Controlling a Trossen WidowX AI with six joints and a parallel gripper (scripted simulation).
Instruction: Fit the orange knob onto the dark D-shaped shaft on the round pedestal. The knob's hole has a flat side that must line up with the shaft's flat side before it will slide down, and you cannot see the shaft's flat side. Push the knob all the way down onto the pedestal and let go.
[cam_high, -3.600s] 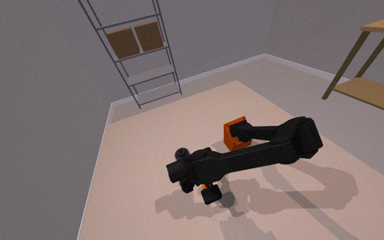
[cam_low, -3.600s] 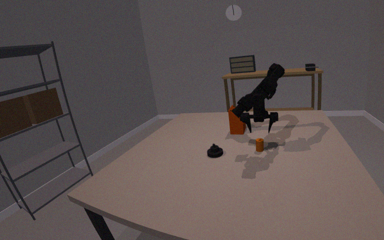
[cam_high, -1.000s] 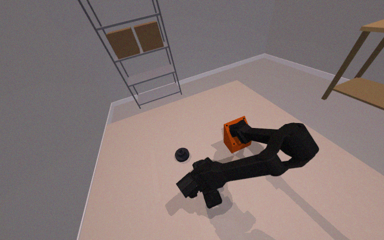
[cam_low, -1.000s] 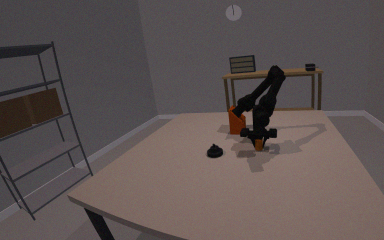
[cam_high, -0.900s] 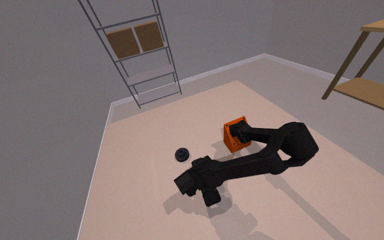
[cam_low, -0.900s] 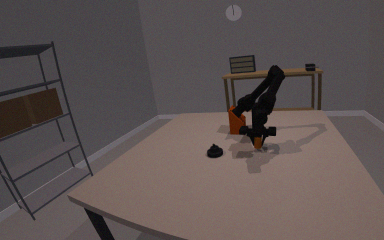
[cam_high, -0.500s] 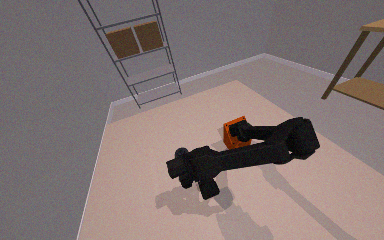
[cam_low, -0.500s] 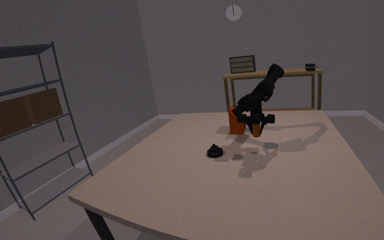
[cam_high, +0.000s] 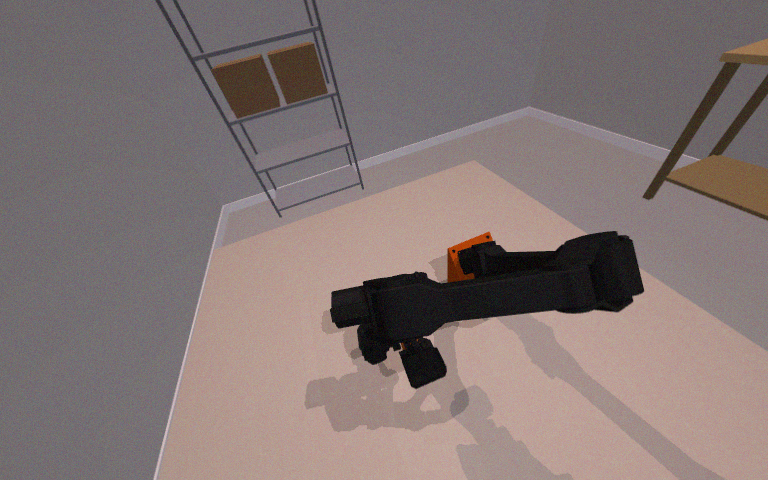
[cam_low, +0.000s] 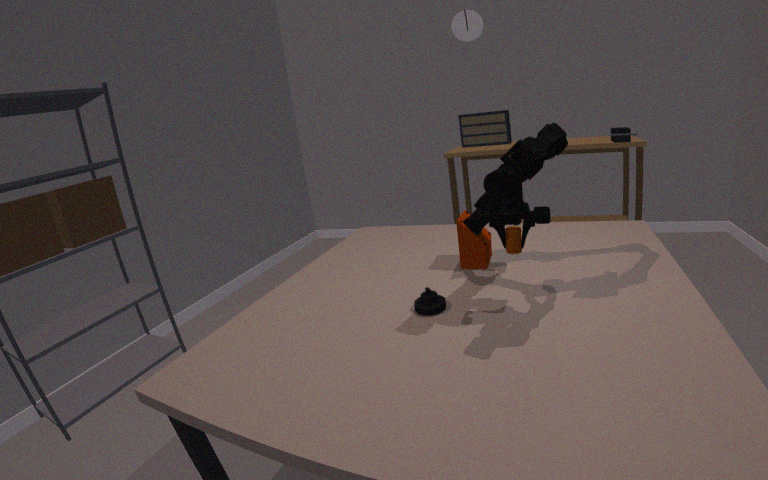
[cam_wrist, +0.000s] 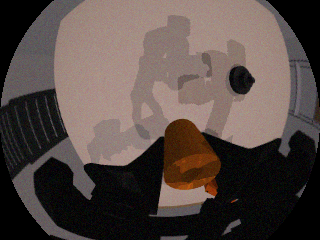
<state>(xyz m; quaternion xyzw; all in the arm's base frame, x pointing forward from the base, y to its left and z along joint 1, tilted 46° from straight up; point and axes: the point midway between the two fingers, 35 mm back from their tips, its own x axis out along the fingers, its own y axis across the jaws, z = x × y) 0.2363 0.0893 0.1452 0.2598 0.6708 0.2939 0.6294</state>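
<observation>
Now: the dark round pedestal 22 cm to the right of my gripper tip, 11 cm below it and 8 cm ahead of it. The rest, counted from my gripper tip: orange knob: 2 cm above.
</observation>
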